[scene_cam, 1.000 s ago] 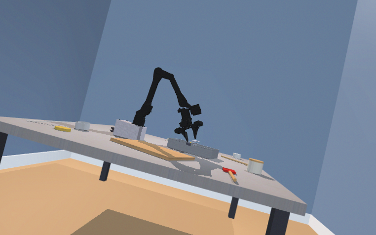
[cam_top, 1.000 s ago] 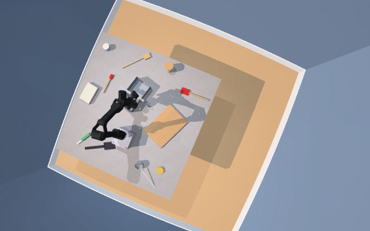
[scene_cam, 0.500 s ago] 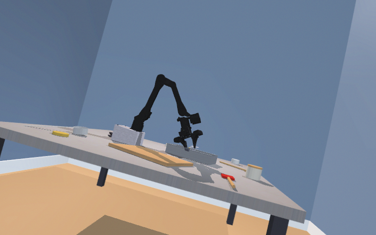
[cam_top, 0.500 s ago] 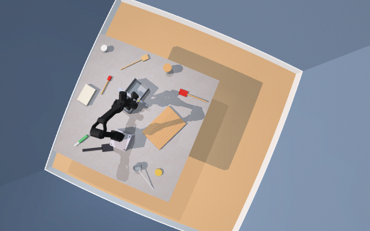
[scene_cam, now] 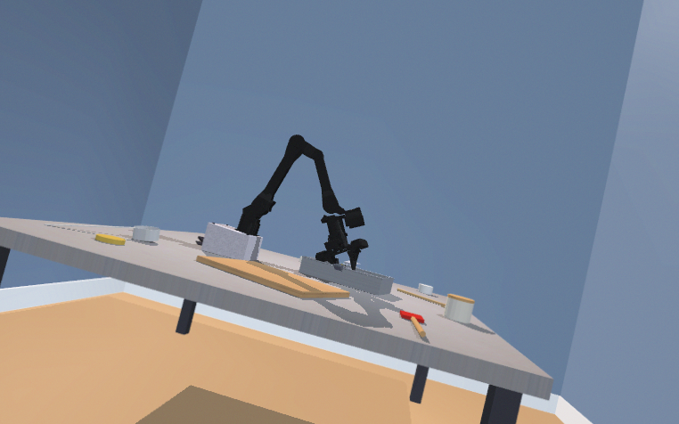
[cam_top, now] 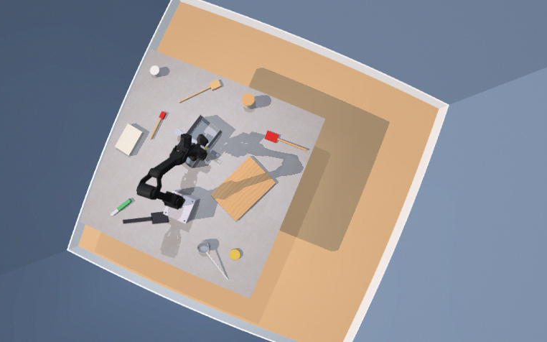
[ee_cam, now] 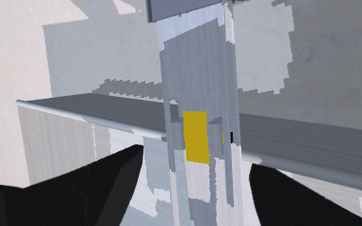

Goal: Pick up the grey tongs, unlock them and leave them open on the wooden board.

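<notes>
Right now my gripper tip is 30 mm below the yellow lock piece, 20 mm to the left of it and 20 mm past it. Also, from my gripper tip: roasting tin: 60 mm to the left, 10 mm below, 10 mm behind; red-headed spatula: 400 mm to the right, 270 mm ahead, 30 mm below; wooden board: 340 mm to the right, 130 mm behind, 30 mm below.
</notes>
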